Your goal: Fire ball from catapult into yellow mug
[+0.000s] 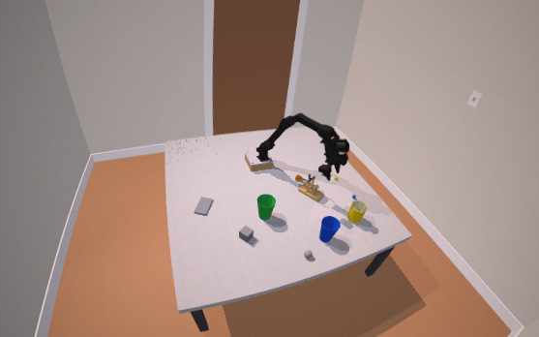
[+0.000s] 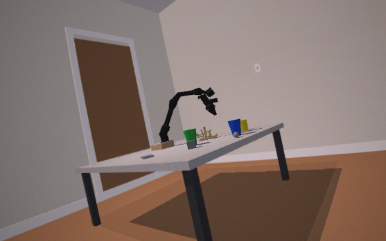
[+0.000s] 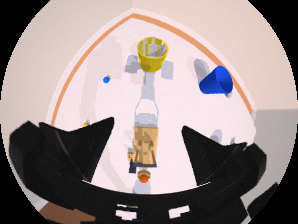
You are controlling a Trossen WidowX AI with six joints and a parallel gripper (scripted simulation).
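Right now the orange ball is 20 cm behind my gripper tip, 13 cm below it and 8 cm to the right of it. The rest, counted from my gripper tip: yellow mug: 19 cm ahead, 16 cm below, 7 cm to the left; then wooden catapult: 14 cm below, 14 cm behind, 5 cm to the right; then small blue ball: 19 cm to the left, 18 cm below, 6 cm ahead.
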